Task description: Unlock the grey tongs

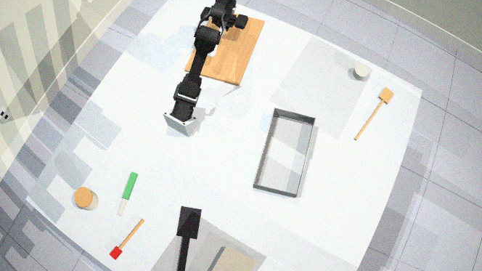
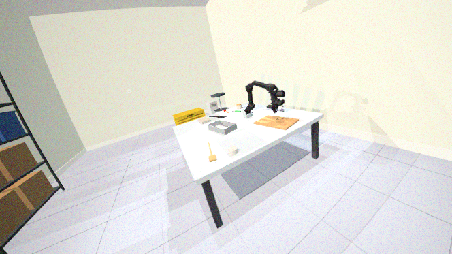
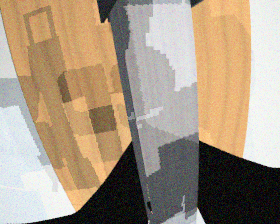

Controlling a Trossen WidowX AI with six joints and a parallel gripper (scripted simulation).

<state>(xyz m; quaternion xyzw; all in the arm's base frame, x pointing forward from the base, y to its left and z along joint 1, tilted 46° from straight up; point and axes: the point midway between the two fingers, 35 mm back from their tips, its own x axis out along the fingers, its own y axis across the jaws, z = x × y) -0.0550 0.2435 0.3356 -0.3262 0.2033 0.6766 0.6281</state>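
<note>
Now: the wooden board 90 mm below my gripper tip, 10 mm to the right of it and 10 mm ahead of it. Also, from my gripper tip: green-handled tool (780 mm to the right, 90 mm below, 20 mm ahead); then white cylinder (580 mm ahead, 160 mm to the left, 80 mm below); then grey roasting tin (450 mm ahead, 330 mm to the right, 70 mm below).
</note>
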